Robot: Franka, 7 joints.
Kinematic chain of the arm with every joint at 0, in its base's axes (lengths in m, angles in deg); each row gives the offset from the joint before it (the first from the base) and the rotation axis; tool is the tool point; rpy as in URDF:
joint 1: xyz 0 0 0.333 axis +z
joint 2: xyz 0 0 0 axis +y
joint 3: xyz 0 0 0.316 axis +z
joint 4: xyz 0.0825 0 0 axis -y
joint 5: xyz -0.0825 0 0.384 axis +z
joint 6: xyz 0 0 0 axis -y
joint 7: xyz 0.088 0 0 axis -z
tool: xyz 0 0 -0.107 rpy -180 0 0
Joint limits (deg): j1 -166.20..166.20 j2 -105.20..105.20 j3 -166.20..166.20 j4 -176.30..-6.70 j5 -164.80..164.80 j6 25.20..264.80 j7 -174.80..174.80
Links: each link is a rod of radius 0.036 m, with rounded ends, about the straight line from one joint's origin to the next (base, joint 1, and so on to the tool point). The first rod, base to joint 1, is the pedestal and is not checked.
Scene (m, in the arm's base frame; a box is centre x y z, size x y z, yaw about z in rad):
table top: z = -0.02
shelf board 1: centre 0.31 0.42 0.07 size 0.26 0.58 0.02 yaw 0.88
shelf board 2: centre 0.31 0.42 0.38 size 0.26 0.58 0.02 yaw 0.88
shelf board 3: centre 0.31 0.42 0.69 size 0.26 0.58 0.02 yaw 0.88
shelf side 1: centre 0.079 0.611 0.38 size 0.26 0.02 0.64 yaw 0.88
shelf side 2: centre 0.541 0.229 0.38 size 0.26 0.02 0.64 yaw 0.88
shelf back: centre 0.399 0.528 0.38 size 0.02 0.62 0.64 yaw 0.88
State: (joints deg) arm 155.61 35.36 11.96 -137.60 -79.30 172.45 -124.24
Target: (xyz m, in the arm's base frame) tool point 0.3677 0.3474 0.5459
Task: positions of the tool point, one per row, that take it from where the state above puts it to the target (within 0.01 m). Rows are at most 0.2 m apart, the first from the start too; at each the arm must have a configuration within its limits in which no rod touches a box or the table.
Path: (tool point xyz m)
1: -0.4085 0.1680 0.1527
2: -0.3298 0.3026 0.2423
3: -0.2065 0.3840 0.3313
4: -0.0656 0.4024 0.4107
5: 0.0651 0.3617 0.4746
6: 0.1645 0.2773 0.5196
7: 0.2213 0.1704 0.5459
8: 0.2857 0.2176 0.5495
9: 0.3359 0.2767 0.5489
10: 0.3677 0.3474 0.5458

